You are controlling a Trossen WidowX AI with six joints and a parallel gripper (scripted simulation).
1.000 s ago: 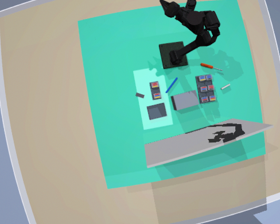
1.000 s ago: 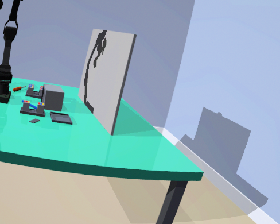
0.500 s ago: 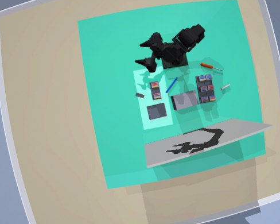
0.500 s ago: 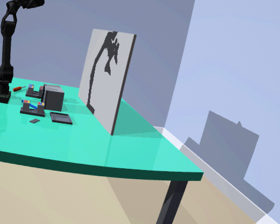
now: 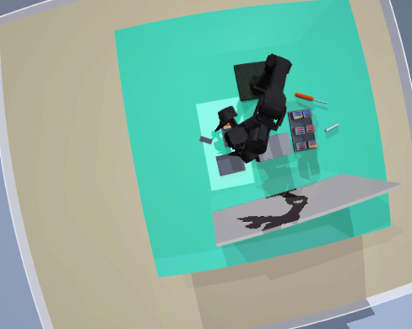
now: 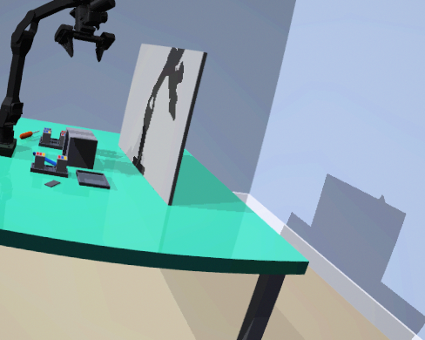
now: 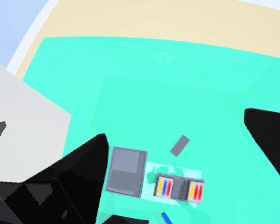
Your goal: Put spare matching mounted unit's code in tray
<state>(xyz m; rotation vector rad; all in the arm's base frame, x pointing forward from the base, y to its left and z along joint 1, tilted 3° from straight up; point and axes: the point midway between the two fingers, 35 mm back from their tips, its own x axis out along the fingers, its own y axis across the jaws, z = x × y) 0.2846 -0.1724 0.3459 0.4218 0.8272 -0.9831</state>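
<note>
Right now my gripper tip is 320 mm above the spare block, 90 mm past it and 50 mm to the right of it. Also, from my gripper tip: flat tray (360 mm below, 90 mm ahead, 70 mm to the left); then grey box (310 mm below, 260 mm to the left); then blue pen (360 mm below, 170 mm to the left, 100 mm behind).
</note>
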